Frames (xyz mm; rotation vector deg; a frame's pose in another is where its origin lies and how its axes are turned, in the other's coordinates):
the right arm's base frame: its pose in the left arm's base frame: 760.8 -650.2 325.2 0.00 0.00 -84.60
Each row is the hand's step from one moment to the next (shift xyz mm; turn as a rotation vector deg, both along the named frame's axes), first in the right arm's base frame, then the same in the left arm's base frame.
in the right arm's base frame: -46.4 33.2 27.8 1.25 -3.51 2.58
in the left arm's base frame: 28.7 49.3 27.8 -3.38 -1.57 2.58
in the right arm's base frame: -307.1 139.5 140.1 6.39 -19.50 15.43
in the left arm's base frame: 110.0 318.9 140.1 -18.81 -8.20 15.43
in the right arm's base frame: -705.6 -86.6 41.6 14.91 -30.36 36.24
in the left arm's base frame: -152.6 694.3 41.6 -28.82 -17.70 36.24
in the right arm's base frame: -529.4 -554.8 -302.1 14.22 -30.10 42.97
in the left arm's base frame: -602.2 474.8 -302.1 -28.63 -16.99 42.97
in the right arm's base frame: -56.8 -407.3 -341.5 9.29 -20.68 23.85
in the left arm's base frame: -410.8 18.2 -341.5 -19.71 -11.19 23.85
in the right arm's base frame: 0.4 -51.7 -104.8 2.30 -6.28 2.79
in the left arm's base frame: -51.4 -5.3 -104.8 -6.04 -2.88 2.79
